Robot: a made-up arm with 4 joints. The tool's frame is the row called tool. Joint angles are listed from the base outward. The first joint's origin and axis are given. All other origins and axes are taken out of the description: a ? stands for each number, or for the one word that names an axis. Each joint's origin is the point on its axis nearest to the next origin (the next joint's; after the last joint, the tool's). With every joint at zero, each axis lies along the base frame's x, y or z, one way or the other. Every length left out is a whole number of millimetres.
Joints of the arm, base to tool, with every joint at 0 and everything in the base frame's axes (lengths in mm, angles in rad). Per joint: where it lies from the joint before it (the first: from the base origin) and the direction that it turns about. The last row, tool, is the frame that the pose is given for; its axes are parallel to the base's.
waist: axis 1 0 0 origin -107 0 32
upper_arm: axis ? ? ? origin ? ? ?
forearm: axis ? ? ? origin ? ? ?
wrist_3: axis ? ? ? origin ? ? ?
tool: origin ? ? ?
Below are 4 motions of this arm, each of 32 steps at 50 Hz.
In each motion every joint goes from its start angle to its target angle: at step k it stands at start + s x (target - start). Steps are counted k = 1, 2, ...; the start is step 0. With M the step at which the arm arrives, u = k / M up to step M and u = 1 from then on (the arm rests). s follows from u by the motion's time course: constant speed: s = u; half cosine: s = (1 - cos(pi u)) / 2; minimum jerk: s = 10 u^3 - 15 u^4 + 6 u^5.
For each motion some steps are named. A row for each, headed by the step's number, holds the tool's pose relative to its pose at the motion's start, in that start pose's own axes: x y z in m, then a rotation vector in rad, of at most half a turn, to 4 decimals.
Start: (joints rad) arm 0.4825 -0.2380 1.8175 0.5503
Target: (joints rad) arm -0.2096 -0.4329 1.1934 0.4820
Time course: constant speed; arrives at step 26
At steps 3, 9, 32:
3: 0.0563 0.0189 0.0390 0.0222 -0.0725 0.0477
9: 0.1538 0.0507 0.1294 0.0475 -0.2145 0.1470
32: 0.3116 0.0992 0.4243 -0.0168 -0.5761 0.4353

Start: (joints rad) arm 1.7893 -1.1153 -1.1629 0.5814
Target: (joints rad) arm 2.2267 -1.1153 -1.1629 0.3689
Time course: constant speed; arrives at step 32
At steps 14, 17, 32:
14: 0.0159 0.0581 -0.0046 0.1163 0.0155 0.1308
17: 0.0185 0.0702 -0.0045 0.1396 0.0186 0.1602
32: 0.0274 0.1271 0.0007 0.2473 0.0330 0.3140

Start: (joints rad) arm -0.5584 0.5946 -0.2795 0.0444
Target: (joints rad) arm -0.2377 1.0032 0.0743 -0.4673
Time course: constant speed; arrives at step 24
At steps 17, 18, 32:
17: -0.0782 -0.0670 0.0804 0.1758 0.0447 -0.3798
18: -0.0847 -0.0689 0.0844 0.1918 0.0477 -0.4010
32: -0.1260 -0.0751 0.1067 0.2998 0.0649 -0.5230

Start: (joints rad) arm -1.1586 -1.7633 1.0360 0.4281
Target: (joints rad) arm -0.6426 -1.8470 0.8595 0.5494
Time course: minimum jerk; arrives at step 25
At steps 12, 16, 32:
12: 0.0653 0.1880 -0.0014 0.0851 -0.0768 0.3091
16: 0.0786 0.3113 0.0071 0.1432 -0.1248 0.4990
32: 0.0721 0.4194 0.0201 0.1972 -0.1664 0.6642

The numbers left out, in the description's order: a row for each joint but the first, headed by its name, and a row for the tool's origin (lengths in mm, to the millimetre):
upper_arm: axis 0 -1 0, xyz 0 -279 96
forearm: axis 0 0 -1, xyz 56 0 -92
wrist_3: axis 0 -1 0, xyz 393 -49 0
tool: xyz -75 0 -373

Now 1 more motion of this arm.
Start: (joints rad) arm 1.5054 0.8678 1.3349 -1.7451
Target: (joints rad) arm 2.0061 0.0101 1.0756 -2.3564
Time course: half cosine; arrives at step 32
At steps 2, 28, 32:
2: -0.0011 -0.0008 0.0012 0.0024 0.0108 -0.0070
28: 0.0864 -0.0341 0.2416 0.2710 1.2693 -0.5675
32: 0.1018 -0.0366 0.2517 0.2814 1.3252 -0.5858

